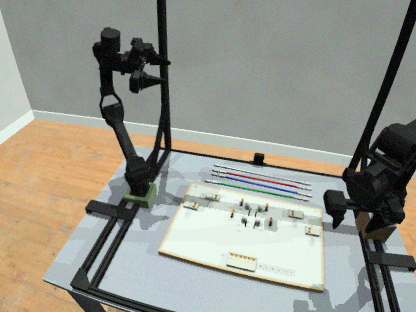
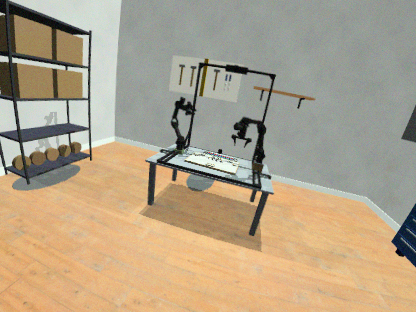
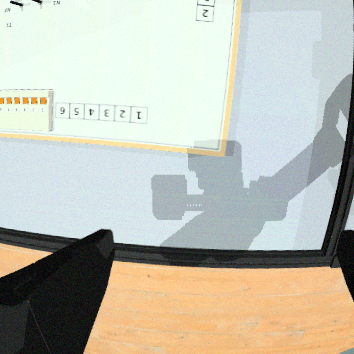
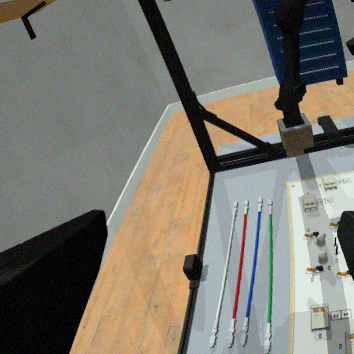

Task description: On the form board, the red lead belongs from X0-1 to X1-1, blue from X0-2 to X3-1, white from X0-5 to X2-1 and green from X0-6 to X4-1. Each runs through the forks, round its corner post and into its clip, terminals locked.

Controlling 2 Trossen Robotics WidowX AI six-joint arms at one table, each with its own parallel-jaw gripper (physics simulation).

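Pixels of known places: left gripper, between the fingertips: (image 1: 349,229) (image 2: 239,147) (image 3: 232,244); right gripper, between the fingertips: (image 1: 168,72) (image 2: 195,112) (image 4: 228,224); left arm's base, origin of its link: (image 2: 258,162) (image 4: 292,121); right arm's base, origin of its link: (image 1: 139,190) (image 2: 179,149).
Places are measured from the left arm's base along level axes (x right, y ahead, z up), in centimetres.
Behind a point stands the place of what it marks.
The white lead (image 1: 262,174) @(x 26.0, y 42.9, z -9.5 cm) (image 4: 226,267) @(x 26.1, y 44.7, z -9.6 cm), red lead (image 1: 262,180) @(x 22.3, y 42.9, z -9.8 cm) (image 4: 240,265) @(x 22.7, y 44.8, z -9.6 cm), blue lead (image 1: 262,185) @(x 19.0, y 42.9, z -9.6 cm) (image 4: 253,265) @(x 19.6, y 45.6, z -9.5 cm) and green lead (image 1: 257,191) @(x 15.2, y 45.0, z -9.8 cm) (image 4: 270,270) @(x 15.9, y 47.9, z -9.5 cm) lie straight, side by side, on the table behind the form board (image 1: 200,240) @(x -13.1, y 63.6, z -8.2 cm) (image 3: 150,60) @(x -14.6, y 31.9, z -8.2 cm). The board bears a wide connector block (image 1: 241,262) @(x -19.8, y 49.6, z -7.3 cm) (image 3: 25,115) @(x -19.9, y 48.7, z -7.3 cm) near its front edge, small clip blocks (image 1: 296,214) @(x 2.7, y 30.4, z -7.1 cm) (image 4: 310,202) @(x 3.1, y 31.4, z -7.4 cm) at both sides, and forks and posts mid-board. My left gripper (image 2: 241,144) @(x -22.3, y 25.5, z 17.1 cm) (image 3: 232,244) @(x -22.3, y 25.5, z 17.1 cm) is open and empty above the table's right side. My right gripper (image 1: 166,71) @(x 13.7, y 79.5, z 37.5 cm) (image 4: 228,224) @(x 13.7, y 79.5, z 37.5 cm) is open and empty, high at the left.
A black overhead frame (image 2: 199,100) @(x 33.9, y 86.1, z 52.3 cm) stands around the table. A small black block (image 1: 258,159) @(x 32.4, y 45.2, z -6.4 cm) (image 4: 192,267) @(x 32.8, y 46.7, z -5.1 cm) sits at the table's back edge. Black rails (image 1: 102,250) @(x -23.3, y 96.0, z -9.4 cm) run along both sides. A shelf rack (image 2: 90,115) stands at the far left, apart from the table.
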